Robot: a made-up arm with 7 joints.
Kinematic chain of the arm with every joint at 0, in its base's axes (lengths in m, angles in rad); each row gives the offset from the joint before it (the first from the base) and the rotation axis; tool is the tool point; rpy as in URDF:
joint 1: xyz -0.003 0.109 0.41 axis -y
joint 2: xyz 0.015 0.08 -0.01 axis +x
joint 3: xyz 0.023 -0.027 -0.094 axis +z
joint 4: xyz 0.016 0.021 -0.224 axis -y
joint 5: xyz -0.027 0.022 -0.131 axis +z
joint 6: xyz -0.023 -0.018 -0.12 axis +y
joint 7: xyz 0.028 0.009 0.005 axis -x
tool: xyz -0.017 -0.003 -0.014 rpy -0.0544 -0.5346 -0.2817
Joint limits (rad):
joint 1: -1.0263..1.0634
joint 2: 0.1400..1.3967
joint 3: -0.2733..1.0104
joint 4: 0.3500..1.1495
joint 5: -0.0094..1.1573
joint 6: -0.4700..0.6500
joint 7: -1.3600..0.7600
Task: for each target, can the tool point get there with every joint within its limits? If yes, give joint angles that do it. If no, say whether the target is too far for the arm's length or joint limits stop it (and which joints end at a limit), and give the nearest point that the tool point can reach.
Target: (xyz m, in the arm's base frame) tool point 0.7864 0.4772 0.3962
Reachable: no: too far | nearest point 0.5432 0.3965 0.3544 | short by 0.260 m
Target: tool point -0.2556 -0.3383 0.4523
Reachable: no: joint limits stop it (at a limit: joint 1, joint 2, joint 3, joint 4, joint 6, joint 7) | nearest point -0.2512 0.1798 -0.0555 | short by 0.725 m
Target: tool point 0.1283 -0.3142 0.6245
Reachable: no: joint limits stop it (at a limit: joint 1, joint 2, joint 3, joint 4, joint 5, joint 6, joint 7) | nearest point 0.5202 0.1816 0.4320 | short by 0.661 m
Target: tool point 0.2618 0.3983 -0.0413
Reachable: yes | joints 0.1152 0.2811 0.3764 0.8899 0.3955 0.0397 -0.0282
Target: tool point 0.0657 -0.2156 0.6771
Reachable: no: joint limits stop it (at a limit: joint 1, joint 2, joint 3, joint 4, joint 5, joint 6, joint 7) | nearest point 0.5202 0.1816 0.4320 | short by 0.651 m
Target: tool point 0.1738 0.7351 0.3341
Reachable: yes | joints 0.6591 1.1337 0.9109 0.5574 0.6932 0.5187 -0.4039
